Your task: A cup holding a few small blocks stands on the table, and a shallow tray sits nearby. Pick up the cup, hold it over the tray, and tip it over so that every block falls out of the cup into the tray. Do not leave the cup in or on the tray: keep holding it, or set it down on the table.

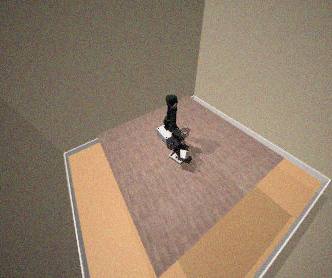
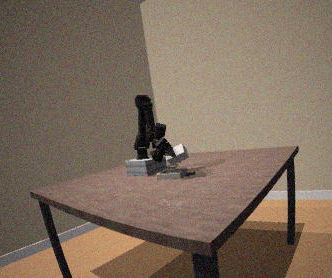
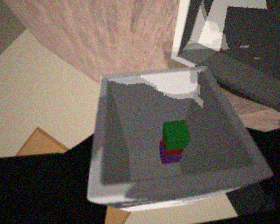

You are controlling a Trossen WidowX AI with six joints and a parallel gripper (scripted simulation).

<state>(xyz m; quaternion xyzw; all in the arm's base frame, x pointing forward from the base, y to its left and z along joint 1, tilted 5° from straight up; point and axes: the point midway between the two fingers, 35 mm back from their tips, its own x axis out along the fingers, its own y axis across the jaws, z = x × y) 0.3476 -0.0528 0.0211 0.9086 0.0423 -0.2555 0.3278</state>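
Right now the red block is 30 mm to the left of my gripper tip. From my gripper tip the other things lie so: white square cup (20 mm to the left, 30 mm above); then green block (10 mm behind, 20 mm to the left); then purple block (20 mm ahead, 40 mm to the left, 10 mm above).
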